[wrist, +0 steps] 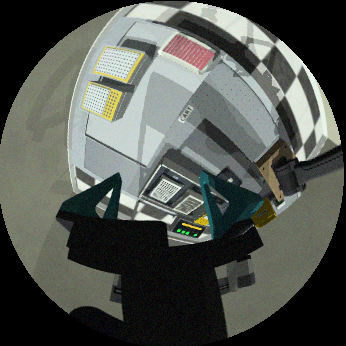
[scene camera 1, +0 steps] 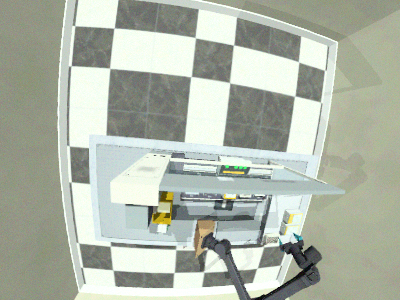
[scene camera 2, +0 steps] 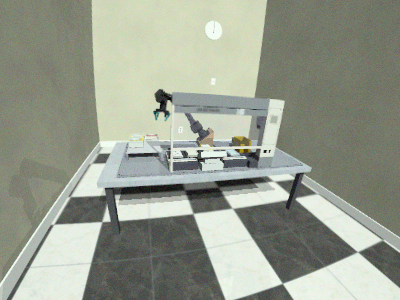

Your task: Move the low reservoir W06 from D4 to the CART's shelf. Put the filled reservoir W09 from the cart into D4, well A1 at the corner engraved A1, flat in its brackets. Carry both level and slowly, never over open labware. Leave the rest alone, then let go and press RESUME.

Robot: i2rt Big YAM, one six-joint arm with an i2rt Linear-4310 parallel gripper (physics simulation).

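Places are measured from the arm's base along level axes (x left, y back, z up), in metres.
Where they show: gripper, fingertip midpoint: (wrist: 160, 175) (scene camera 1: 285, 235) (scene camera 2: 160, 120); arm's base, origin of the base link: (wrist: 282, 171) (scene camera 1: 206, 239).
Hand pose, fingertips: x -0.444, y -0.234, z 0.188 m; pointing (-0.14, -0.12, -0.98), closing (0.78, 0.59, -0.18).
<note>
Each offset is from my fingertips to the centre of the thing.
My gripper (scene camera 1: 291, 240) (scene camera 2: 161, 118) (wrist: 160, 175) is open and empty, high above the bench at the cart side. A reservoir with red liquid in rows @[dx -0.111, dy +0.195, dz -0.207 m] (wrist: 188, 52) stands on the pale cart shelf (wrist: 120, 132), near its edge; it also shows in scene camera 2 (scene camera 2: 151, 136). Its label cannot be read. The deck inside the machine holds a white plate @[dx +0.142, dy -0.221, dz -0.220 m] (wrist: 166, 190) and a grey plate @[dx +0.265, dy -0.204, dz -0.212 m] (wrist: 189, 204), partly behind the right finger. I cannot tell which item is W06 or which slot is D4. A panel with green lights (wrist: 188, 230) (scene camera 1: 235, 167) is at the deck's far side; RESUME cannot be made out.
Two yellow-edged tip boxes @[dx -0.228, dy +0.068, dz -0.165 m] (wrist: 119, 63) @[dx -0.212, dy -0.039, dz -0.165 m] (wrist: 101, 100) stand on the cart. The machine's tall frame has a grey top beam (scene camera 2: 220, 101) and a cream side housing (scene camera 2: 274, 127). A yellow bin @[dx +0.794, dy +0.044, dz -0.216 m] (scene camera 1: 162, 216) (scene camera 2: 242, 144) stands beside the deck. My arm's base sits on a brown block (scene camera 1: 201, 245).
</note>
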